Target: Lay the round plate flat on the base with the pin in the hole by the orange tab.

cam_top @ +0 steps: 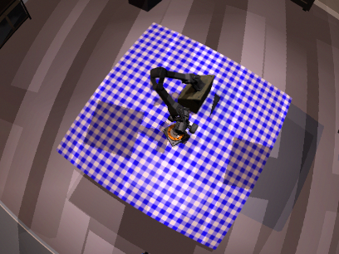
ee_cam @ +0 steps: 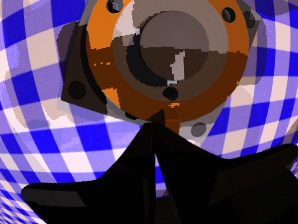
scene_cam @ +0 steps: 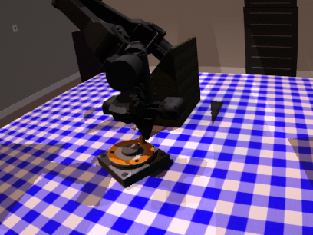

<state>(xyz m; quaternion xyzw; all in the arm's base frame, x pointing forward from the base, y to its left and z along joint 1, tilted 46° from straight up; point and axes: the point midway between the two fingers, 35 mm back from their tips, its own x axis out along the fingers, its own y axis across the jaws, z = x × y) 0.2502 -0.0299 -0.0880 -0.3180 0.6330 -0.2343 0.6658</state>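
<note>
Now: gripper tip 3 cm short of the round orange plate and 1 cm to the left of it. Also, from my gripper tip: dark square base: 5 cm ahead, 2 cm below, 1 cm to the right.
</note>
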